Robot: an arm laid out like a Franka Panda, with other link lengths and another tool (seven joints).
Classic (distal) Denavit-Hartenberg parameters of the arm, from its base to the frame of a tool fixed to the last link. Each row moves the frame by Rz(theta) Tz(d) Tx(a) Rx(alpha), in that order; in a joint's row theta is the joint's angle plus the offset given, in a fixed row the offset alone. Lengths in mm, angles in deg.
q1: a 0, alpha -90, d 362.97, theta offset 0
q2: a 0, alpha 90, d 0, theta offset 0
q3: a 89.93, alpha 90, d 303.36, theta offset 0
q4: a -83.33, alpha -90, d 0, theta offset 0
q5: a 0, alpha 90, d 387.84, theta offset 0
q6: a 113.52, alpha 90, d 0, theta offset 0
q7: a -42.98, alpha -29.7, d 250.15, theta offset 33
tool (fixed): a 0, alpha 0, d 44.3, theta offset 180
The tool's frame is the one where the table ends.
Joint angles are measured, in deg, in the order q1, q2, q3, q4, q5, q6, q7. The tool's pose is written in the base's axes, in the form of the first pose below.
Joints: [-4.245, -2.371, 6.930, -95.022, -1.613, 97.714, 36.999]
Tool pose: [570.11 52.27 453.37 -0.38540 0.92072 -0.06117 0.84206 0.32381 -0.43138]
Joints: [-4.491, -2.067, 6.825, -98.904, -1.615, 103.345, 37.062]
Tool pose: [582.76 49.50 426.96 -0.37978 0.92251 -0.06885 0.85403 0.32104 -0.40934]
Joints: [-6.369, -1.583, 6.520, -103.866, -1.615, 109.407, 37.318]
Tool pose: [591.53 27.74 389.93 -0.34228 0.93695 -0.07054 0.87046 0.28793 -0.39924]
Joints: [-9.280, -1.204, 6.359, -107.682, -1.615, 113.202, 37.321]
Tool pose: [591.06 -3.69 359.64 -0.29372 0.95354 -0.06696 0.88145 0.24308 -0.40492]
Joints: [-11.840, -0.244, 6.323, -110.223, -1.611, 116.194, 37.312]
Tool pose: [590.32 -30.16 333.24 -0.25227 0.96569 -0.06172 0.88775 0.20558 -0.41187]
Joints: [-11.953, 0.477, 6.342, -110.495, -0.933, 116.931, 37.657]
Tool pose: [592.42 -28.36 325.23 -0.24131 0.96927 -0.04787 0.88886 0.20095 -0.41175]
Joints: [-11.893, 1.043, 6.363, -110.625, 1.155, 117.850, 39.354]
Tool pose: [598.07 -18.96 321.33 -0.20079 0.97955 -0.01287 0.89977 0.17921 -0.39786]
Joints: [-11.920, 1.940, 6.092, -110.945, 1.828, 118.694, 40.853]
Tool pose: [600.82 -18.95 311.46 -0.16539 0.98622 0.00356 0.90352 0.15296 -0.40031]
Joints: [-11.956, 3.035, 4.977, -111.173, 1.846, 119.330, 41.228]
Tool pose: [601.17 -30.84 299.29 -0.13857 0.99032 0.00846 0.90251 0.12979 -0.41064]
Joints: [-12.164, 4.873, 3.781, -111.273, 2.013, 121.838, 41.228]
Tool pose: [609.54 -46.57 283.87 -0.11163 0.99371 0.00883 0.90987 0.10577 -0.40119]
